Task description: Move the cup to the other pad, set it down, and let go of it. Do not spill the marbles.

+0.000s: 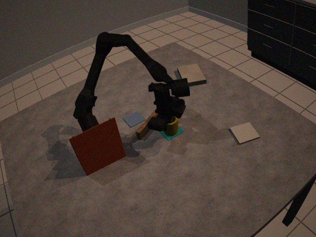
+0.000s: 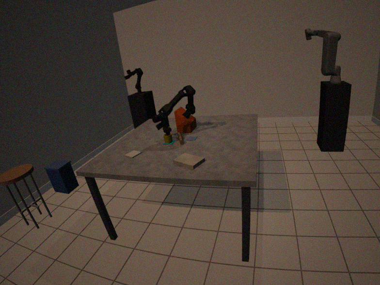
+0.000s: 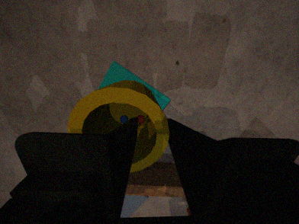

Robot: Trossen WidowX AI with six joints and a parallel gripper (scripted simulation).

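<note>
Now: the yellow cup 20 mm ahead of my gripper tip, 10 mm to the left of it and 10 mm below it. From my gripper tip the other things lie so: wooden block (20 mm behind, 100 mm to the left, 30 mm below); then teal pad (20 mm ahead, 20 mm to the left, 50 mm below); then pale blue pad (70 mm behind, 190 mm to the left, 50 mm below).
</note>
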